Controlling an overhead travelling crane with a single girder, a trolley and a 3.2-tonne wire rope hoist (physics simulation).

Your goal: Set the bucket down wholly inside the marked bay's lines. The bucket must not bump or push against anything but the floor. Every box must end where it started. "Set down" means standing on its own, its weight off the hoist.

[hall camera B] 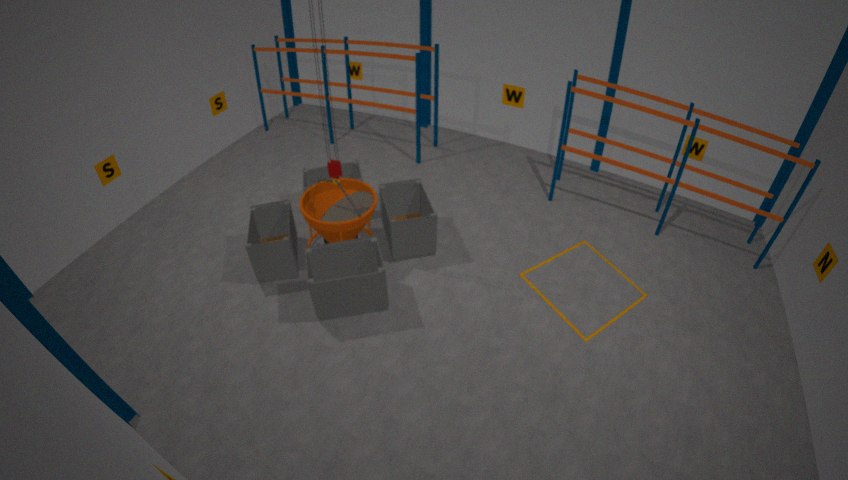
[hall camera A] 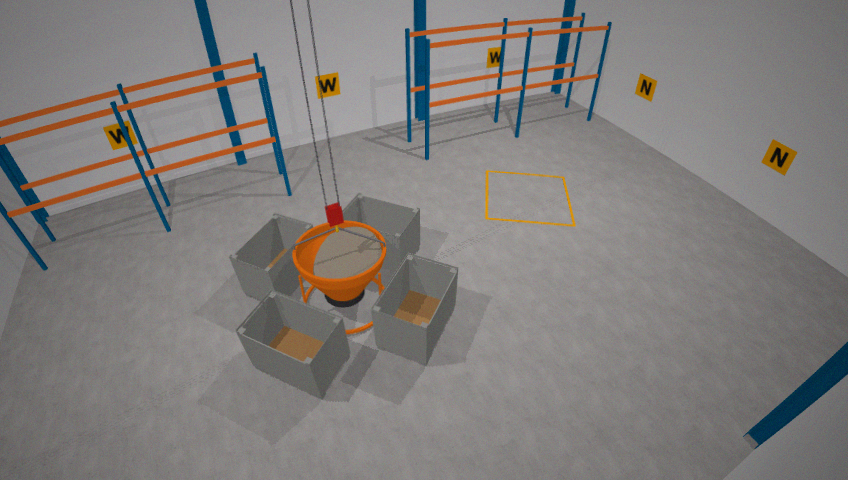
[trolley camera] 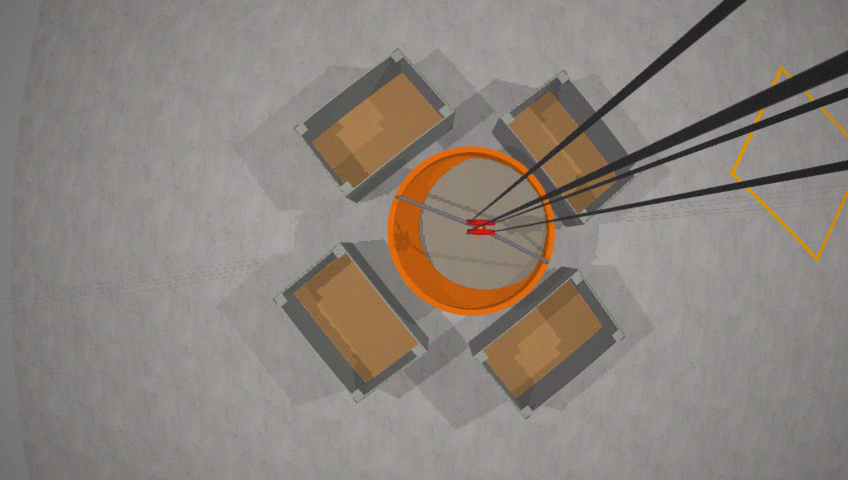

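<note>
The orange bucket [hall camera A: 342, 287] [hall camera B: 338, 227] [trolley camera: 410, 261], holding grey material, is upright among the grey boxes. Its foot ring is low at the floor; contact is hard to tell. The red hook block [hall camera A: 334, 214] [hall camera B: 334, 169] [trolley camera: 480, 227] is above its middle, hooked to the bail. Boxes surround it: front left [hall camera A: 285, 362], right [hall camera A: 401, 333], left [hall camera A: 252, 276] and behind [hall camera A: 407, 237]. In the trolley view the rim lies close to the upper-right box [trolley camera: 565, 142] and lower-right box [trolley camera: 538, 350]. The yellow marked bay [hall camera A: 486, 196] [hall camera B: 553, 306] [trolley camera: 774, 216] lies apart, to the right.
One blue and orange rack [hall camera A: 157, 202] [hall camera B: 330, 127] stands along the W wall at the left. Another rack [hall camera A: 427, 101] [hall camera B: 666, 208] stands along that wall beyond the bay. Ropes run up from the hook block. A blue column [hall camera A: 797, 395] stands at lower right in hall camera A.
</note>
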